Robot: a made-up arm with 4 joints.
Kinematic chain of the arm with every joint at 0, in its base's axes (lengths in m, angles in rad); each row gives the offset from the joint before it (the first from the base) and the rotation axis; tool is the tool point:
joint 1: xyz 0 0 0.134 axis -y
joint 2: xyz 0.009 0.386 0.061 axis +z
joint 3: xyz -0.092 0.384 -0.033 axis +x
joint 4: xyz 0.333 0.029 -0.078 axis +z
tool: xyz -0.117 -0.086 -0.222
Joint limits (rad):
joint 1: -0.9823..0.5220
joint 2: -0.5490..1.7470
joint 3: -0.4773..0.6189
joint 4: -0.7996..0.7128
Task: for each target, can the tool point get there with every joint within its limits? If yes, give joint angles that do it. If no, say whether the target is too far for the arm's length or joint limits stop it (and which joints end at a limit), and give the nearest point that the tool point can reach.
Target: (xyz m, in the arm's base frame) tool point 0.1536 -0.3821 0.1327
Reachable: no: joint limits stop it (at a limit: joint 1, joint 2, joint 3, joint 4) | nearest point 0.3214 0.4018 0.1034 | short by 0.802 m
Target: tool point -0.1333 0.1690 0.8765
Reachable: no: joint limits stop it (at a limit: joint 1, joint 2, joint 3, joint 4) | nearest point -0.4875 0.3769 0.5300 | short by 0.537 m
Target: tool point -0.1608 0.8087 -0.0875
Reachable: yes | joints -0.5723 0.3246 0.2047 -0.1591
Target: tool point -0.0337 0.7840 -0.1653
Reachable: yes | joints 0.3405 0.5775 0.0974 -0.4123
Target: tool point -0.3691 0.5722 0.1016
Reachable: yes | joints -0.7044 1.2656 -0.2822 -0.5222
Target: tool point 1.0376 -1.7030 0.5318
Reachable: no: too far | nearest point 0.3214 0.4018 0.1034 | short by 2.264 m
